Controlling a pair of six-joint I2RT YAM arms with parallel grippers.
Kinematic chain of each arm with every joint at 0, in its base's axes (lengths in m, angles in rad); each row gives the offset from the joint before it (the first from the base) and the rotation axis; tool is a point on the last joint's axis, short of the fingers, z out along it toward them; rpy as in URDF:
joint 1: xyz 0 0 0.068 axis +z
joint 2: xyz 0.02 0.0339 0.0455 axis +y
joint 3: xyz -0.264 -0.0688 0 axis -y
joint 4: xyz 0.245 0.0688 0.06 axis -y
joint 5: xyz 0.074 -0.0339 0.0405 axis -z
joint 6: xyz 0.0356 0 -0.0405 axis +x
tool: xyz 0 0 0 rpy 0 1.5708 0
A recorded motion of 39 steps. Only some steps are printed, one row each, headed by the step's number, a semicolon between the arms.
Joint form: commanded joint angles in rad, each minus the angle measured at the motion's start. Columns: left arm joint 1, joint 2, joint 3, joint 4, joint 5, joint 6; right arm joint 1, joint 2, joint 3, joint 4, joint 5, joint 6.
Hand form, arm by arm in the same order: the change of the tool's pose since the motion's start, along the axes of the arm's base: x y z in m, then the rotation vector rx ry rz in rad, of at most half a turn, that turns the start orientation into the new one. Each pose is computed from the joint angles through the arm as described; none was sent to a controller.
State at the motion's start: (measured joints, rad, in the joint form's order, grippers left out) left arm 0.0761 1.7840 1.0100 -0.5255 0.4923 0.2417; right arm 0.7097 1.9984 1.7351 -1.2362 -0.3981 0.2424
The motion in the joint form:
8: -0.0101 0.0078 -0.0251 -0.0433 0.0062 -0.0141; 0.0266 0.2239 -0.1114 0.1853 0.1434 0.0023
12: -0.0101 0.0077 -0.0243 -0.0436 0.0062 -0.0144; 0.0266 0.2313 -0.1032 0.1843 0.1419 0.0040
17: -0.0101 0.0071 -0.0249 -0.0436 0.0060 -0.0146; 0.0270 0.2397 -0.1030 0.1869 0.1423 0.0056
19: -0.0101 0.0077 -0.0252 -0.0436 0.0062 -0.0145; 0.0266 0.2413 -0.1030 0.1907 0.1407 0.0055
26: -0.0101 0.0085 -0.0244 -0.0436 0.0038 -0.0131; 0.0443 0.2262 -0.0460 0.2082 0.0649 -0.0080
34: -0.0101 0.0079 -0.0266 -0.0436 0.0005 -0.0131; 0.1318 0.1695 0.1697 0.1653 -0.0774 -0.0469
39: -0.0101 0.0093 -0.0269 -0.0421 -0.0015 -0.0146; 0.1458 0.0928 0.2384 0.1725 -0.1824 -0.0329
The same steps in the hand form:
8: -0.0101 -0.0041 -0.0093 -0.0148 0.0821 0.0005; 0.0098 0.0164 -0.1145 -0.2072 0.0179 0.0249
12: -0.0099 -0.0041 -0.0091 -0.0148 0.0816 0.0008; 0.0110 0.0175 -0.1155 -0.2066 0.0194 0.0233
17: -0.0101 -0.0041 -0.0090 -0.0146 0.0817 0.0010; 0.0112 0.0179 -0.1188 -0.2109 0.0237 0.0225
19: -0.0101 -0.0041 -0.0093 -0.0149 0.0825 0.0009; 0.0116 0.0181 -0.1194 -0.2083 0.0231 0.0221
26: -0.0099 -0.0040 -0.0094 -0.0122 0.0821 0.0003; 0.0139 0.0337 -0.0993 -0.0893 0.0019 0.0492
34: -0.0104 -0.0040 -0.0097 -0.0091 0.0839 0.0010; -0.0017 0.0789 -0.0180 0.1799 -0.0833 0.1853
39: -0.0103 -0.0039 -0.0102 -0.0075 0.0849 0.0028; -0.0118 0.0816 0.0360 0.3570 -0.1150 0.2144

